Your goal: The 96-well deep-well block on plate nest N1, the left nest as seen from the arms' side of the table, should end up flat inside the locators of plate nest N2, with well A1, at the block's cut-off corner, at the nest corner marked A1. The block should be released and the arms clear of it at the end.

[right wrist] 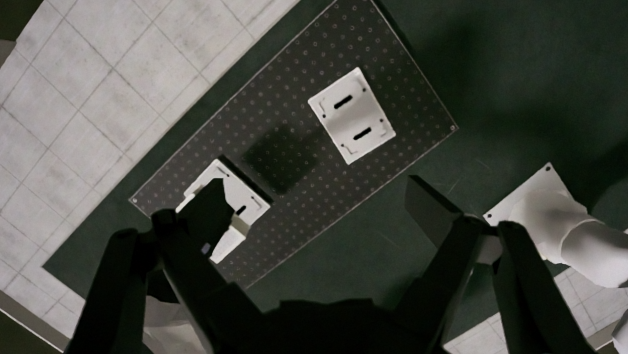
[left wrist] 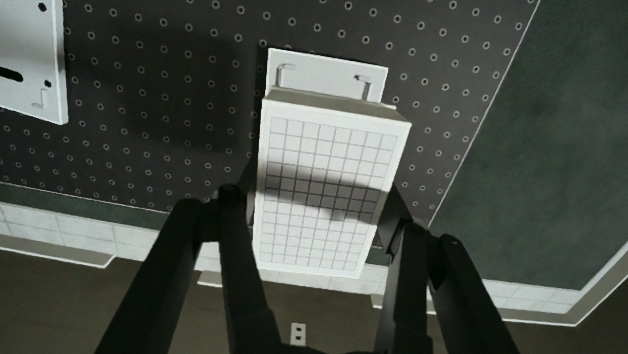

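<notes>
The white 96-well block (left wrist: 320, 155) (right wrist: 229, 245) is between the fingers of my left gripper (left wrist: 319, 172), which is shut on its long sides. The block is raised above nest N1 (left wrist: 325, 75) (right wrist: 237, 190), whose far end with two locators shows beyond it. Nest N2 (left wrist: 30, 40) (right wrist: 353, 117), a white plate with two dark slots and corner locators, bears no block. My right gripper (right wrist: 316, 193) is open and empty, high above the table; its left finger covers part of N1 and the block. I cannot make out the A1 marks or the cut-off corner.
Both nests stand on the dark perforated board (left wrist: 175, 100) (right wrist: 300, 215), with the green table top (left wrist: 560, 150) (right wrist: 510, 75) around it. A white arm base (right wrist: 540, 215) stands at the right of the right wrist view. A shadow falls on the board between the nests.
</notes>
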